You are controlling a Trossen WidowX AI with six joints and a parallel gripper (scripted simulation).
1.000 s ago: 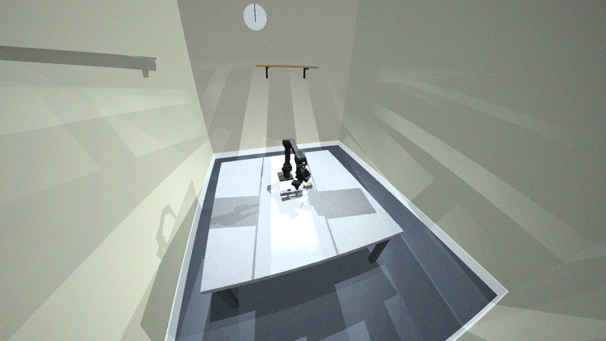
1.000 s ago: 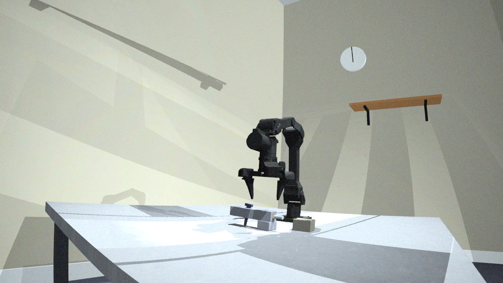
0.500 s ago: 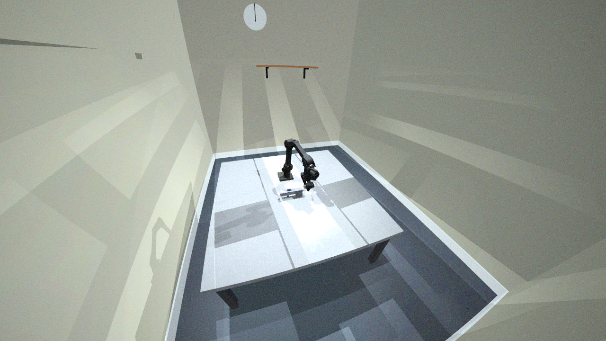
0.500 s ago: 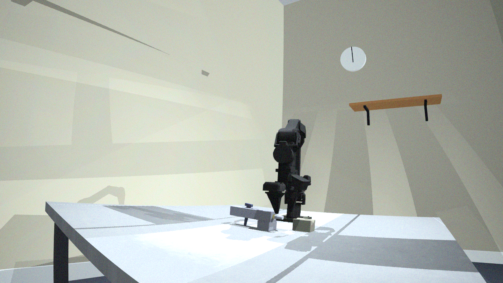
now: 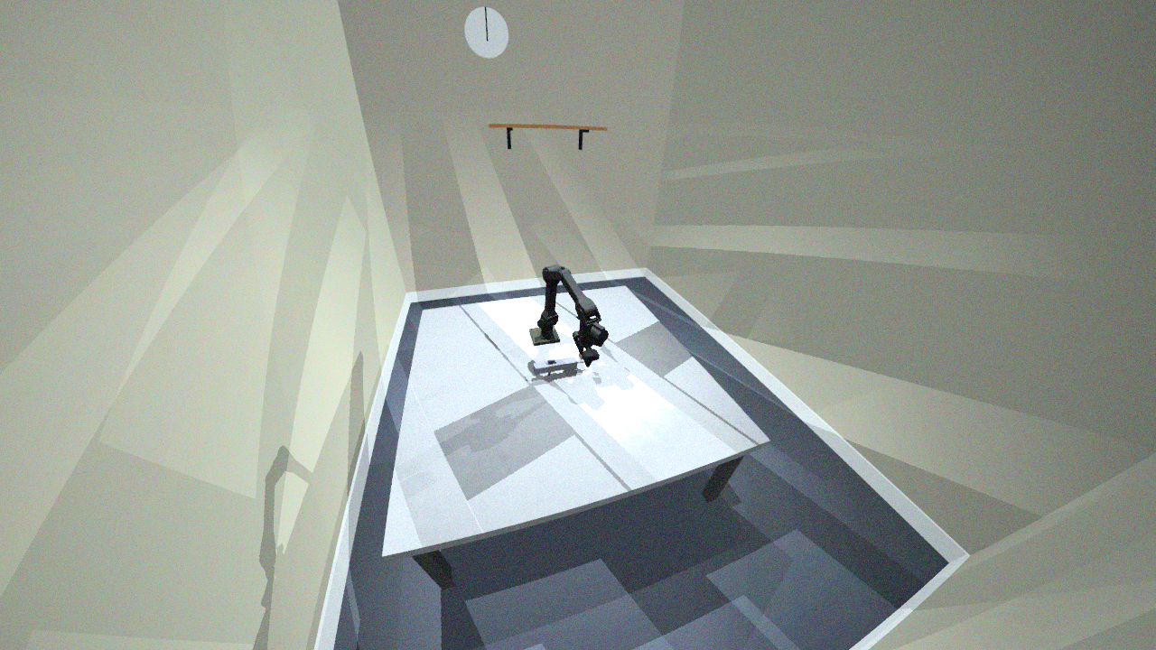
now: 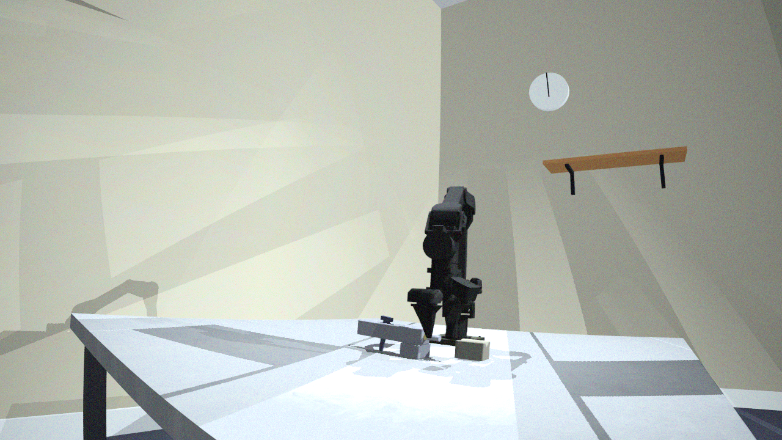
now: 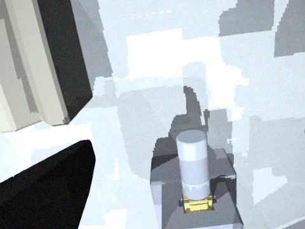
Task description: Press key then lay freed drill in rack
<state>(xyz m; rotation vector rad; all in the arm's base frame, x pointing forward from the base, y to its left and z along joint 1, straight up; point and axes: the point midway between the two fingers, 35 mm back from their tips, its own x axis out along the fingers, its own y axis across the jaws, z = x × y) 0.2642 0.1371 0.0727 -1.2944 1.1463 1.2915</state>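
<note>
My gripper tip is 7 cm to the left of the drill and 1 cm short of it. From my gripper tip the other things lie so: grey housing block 12 cm to the right, 1 cm below, 1 cm ahead; blue key 15 cm to the right, 1 cm ahead; rack 8 cm behind, 4 cm below, 3 cm to the left.
</note>
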